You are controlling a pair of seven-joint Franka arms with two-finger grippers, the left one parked.
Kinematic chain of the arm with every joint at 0, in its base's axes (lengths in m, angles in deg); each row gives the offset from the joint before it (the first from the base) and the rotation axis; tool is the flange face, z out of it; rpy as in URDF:
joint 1: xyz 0 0 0.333 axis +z
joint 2: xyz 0 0 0 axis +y
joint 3: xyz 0 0 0.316 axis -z
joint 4: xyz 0.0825 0 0 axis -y
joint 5: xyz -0.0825 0 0.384 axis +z
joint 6: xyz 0 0 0 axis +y
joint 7: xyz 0.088 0 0 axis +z
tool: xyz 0 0 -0.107 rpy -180 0 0
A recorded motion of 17 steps. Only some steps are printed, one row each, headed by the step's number.
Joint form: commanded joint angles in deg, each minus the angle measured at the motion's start. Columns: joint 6, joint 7, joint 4, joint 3, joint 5, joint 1, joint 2.
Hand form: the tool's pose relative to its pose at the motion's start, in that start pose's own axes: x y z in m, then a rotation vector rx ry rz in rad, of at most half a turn. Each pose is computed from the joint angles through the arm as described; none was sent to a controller.
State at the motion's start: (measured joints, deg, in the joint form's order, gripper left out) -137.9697 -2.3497 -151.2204 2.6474 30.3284 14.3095 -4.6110
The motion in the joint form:
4: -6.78 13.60 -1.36 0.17 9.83 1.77 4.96
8: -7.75 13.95 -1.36 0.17 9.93 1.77 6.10
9: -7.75 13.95 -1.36 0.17 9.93 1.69 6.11
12: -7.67 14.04 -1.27 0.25 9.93 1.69 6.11
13: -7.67 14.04 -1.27 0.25 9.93 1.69 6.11
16: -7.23 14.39 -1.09 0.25 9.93 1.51 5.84
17: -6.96 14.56 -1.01 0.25 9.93 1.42 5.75
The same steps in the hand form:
4: 0.0019 0.0117 0.0348 0.0459 0.0255 -0.0894
8: 0.0035 0.0154 0.0409 0.0353 0.0261 -0.0866
9: 0.0038 0.0159 0.0408 0.0355 0.0264 -0.0853
12: 0.0043 0.0159 0.0402 0.0366 0.0268 -0.0861
13: 0.0043 0.0159 0.0402 0.0366 0.0268 -0.0861
16: 0.0051 0.0151 0.0376 0.0417 0.0269 -0.0923
17: 0.0053 0.0149 0.0368 0.0440 0.0252 -0.0949

